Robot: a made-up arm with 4 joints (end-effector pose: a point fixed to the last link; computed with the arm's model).
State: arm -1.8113 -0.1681 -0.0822 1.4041
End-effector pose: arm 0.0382 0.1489 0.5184 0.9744 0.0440 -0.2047 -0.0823
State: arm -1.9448 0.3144 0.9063 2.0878
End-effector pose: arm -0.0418 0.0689 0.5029 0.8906 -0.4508 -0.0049 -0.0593
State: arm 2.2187 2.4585 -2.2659 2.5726
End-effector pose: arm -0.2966 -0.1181 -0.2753 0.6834 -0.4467 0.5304 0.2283
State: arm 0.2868 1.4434 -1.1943 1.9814
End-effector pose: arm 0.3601 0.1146 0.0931 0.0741 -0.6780 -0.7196 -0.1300
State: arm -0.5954 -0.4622 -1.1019 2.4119
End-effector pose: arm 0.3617 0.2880 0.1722 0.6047 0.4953 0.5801 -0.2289
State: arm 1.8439 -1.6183 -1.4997 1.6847
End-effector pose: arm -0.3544 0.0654 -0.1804 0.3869 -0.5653 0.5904 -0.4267
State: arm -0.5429 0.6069 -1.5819 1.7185
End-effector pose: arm 0.3436 0.2368 0.3072 0.4406 0.7034 0.5489 -0.0990
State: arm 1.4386 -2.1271 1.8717 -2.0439
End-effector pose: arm -0.1715 0.2599 -0.3784 0.4848 0.4734 0.5859 0.4446
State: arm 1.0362 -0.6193 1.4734 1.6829
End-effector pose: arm 0.1205 0.0916 -0.3231 0.0523 0.4173 -0.7327 -0.5350
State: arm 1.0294 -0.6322 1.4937 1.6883
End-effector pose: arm 0.1245 0.0913 -0.3235 0.0597 0.4247 -0.7263 -0.5371
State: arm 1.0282 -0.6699 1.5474 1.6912
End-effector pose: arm 0.1266 0.0914 -0.3271 0.0831 0.4371 -0.7087 -0.5475
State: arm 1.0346 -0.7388 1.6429 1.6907
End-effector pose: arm 0.1255 0.0921 -0.3350 0.1274 0.4528 -0.6761 -0.5671
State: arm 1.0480 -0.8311 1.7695 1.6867
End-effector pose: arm 0.1200 0.0935 -0.3463 0.1888 0.4650 -0.6307 -0.5918
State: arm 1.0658 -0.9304 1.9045 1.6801
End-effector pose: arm 0.1103 0.0947 -0.3586 0.2565 0.4681 -0.5800 -0.6154
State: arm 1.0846 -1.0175 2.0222 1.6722
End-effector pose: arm 0.0983 0.0953 -0.3692 0.3165 0.4619 -0.5341 -0.6335
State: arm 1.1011 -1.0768 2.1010 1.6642
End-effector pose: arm 0.0871 0.0953 -0.3762 0.3572 0.4518 -0.5025 -0.6448
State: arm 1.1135 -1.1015 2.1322 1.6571
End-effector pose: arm 0.0790 0.0951 -0.3792 0.3742 0.4440 -0.4895 -0.6506
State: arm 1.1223 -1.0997 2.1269 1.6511
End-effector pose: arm 0.0741 0.0952 -0.3795 0.3732 0.4398 -0.4909 -0.6530
